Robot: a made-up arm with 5 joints. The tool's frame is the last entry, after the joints.
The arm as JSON. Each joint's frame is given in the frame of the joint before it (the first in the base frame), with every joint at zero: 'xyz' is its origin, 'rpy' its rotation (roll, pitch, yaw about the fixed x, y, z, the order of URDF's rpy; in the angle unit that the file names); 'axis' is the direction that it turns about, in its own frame. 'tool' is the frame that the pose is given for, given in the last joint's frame.
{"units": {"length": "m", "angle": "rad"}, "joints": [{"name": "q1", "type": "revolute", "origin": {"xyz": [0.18, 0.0, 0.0], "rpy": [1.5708, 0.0, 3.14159]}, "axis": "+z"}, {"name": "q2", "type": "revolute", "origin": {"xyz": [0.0, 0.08, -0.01], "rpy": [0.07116, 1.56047, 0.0]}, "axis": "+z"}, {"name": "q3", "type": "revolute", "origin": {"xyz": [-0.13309, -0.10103, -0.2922], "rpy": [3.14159, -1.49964, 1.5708]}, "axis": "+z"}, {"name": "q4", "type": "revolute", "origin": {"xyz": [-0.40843, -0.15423, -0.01], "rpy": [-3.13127, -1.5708, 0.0]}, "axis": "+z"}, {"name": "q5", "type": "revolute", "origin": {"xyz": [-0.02, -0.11, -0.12], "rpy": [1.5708, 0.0, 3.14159]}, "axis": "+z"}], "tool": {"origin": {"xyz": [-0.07, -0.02, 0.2], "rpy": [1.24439, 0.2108, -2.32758]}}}
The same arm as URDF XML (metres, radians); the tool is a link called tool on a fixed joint. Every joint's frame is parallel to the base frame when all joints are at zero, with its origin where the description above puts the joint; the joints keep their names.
<robot name="arm">
  <joint name="tool_fixed" type="fixed">
    <parent link="link5"/>
    <child link="tool"/>
    <origin xyz="0.02 0.2 0.07" rpy="-0.1313 -0.7361 -0.2862"/>
  </joint>
  <joint name="q5" type="continuous">
    <parent link="link4"/>
    <child link="link5"/>
    <origin xyz="0.12 -0.11 -0.02" rpy="0 0 0"/>
    <axis xyz="0 1 0"/>
  </joint>
  <joint name="q4" type="continuous">
    <parent link="link3"/>
    <child link="link4"/>
    <origin xyz="0.41 0.15 -0.01" rpy="0 0 0"/>
    <axis xyz="-1 0 0"/>
  </joint>
  <joint name="q3" type="continuous">
    <parent link="link2"/>
    <child link="link3"/>
    <origin xyz="0.3 0.13 -0.08" rpy="0 0 0"/>
    <axis xyz="0 0 1"/>
  </joint>
  <joint name="q2" type="continuous">
    <parent link="link1"/>
    <child link="link2"/>
    <origin xyz="0 -0.01 0.08" rpy="0 0 0"/>
    <axis xyz="-0.997416 0.0103 -0.071101"/>
  </joint>
  <joint name="q1" type="continuous">
    <parent link="base"/>
    <child link="link1"/>
    <origin xyz="0.18 0 0" rpy="0 0 0"/>
    <axis xyz="0 1 0"/>
  </joint>
  <link name="base"/>
  <link name="link1"/>
  <link name="link2"/>
  <link name="link3"/>
  <link name="link4"/>
  <link name="link5"/>
  <link name="tool"/>
</robot>

